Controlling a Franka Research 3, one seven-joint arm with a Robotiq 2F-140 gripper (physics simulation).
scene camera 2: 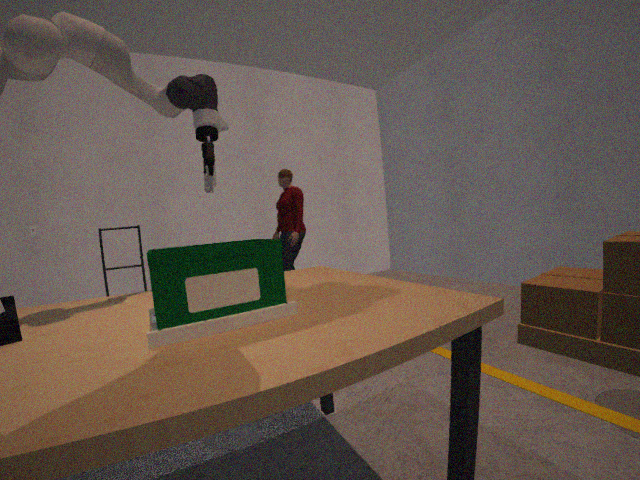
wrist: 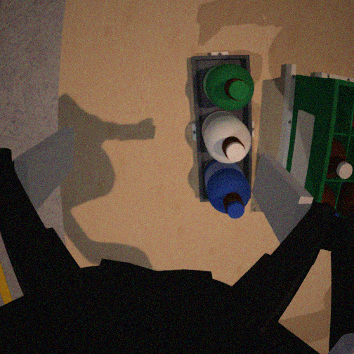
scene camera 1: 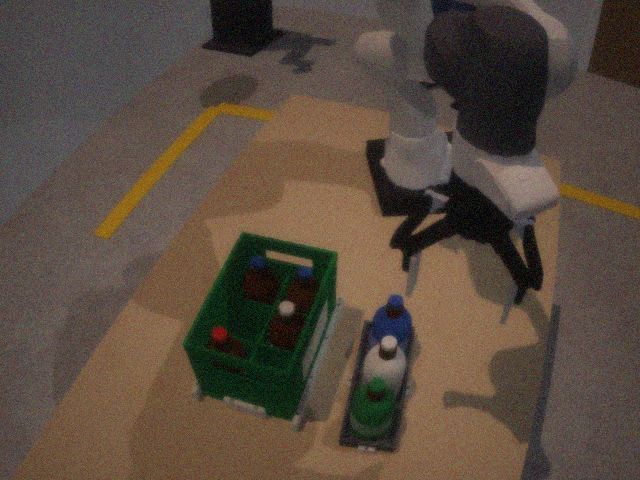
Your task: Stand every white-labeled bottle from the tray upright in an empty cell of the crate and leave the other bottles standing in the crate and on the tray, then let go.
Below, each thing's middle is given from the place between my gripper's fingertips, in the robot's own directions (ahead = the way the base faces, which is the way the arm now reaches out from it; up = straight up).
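Green bottle (scene camera 1: 373,405): my hand is 27 cm above it, 5 cm short of it and 8 cm to the left of it. White-capped bottle (scene camera 1: 285,328): 27 cm below my hand, 28 cm to the right of it and 1 cm behind it. The red-capped bottle (scene camera 1: 221,341) is far below my hand, far to the right of it and a little ahead of it. Going by their middles, of the things named here the green bottle is the nearest to my hand and the red-capped bottle the farthest from it.
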